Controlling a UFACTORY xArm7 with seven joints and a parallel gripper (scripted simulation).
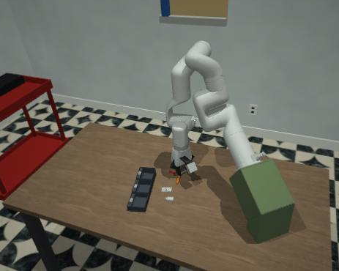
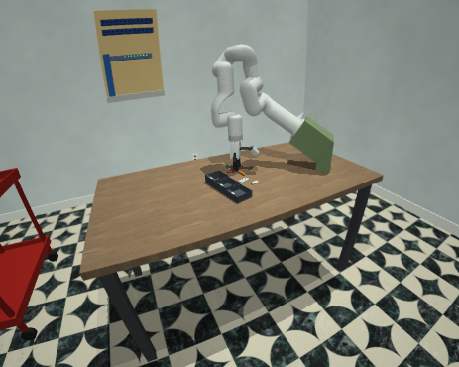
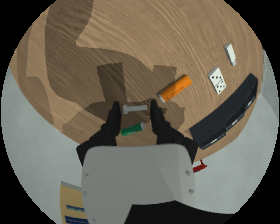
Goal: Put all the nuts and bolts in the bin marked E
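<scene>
Now: the grey bolt 2 cm below my hand. From my hand the other things lie so: red piece (5 cm ahead, 2 cm below, 1 cm to the left); orange piece (6 cm to the left, 2 cm ahead, 1 cm below); green piece (4 cm to the right, 3 cm ahead, 1 cm below).
</scene>
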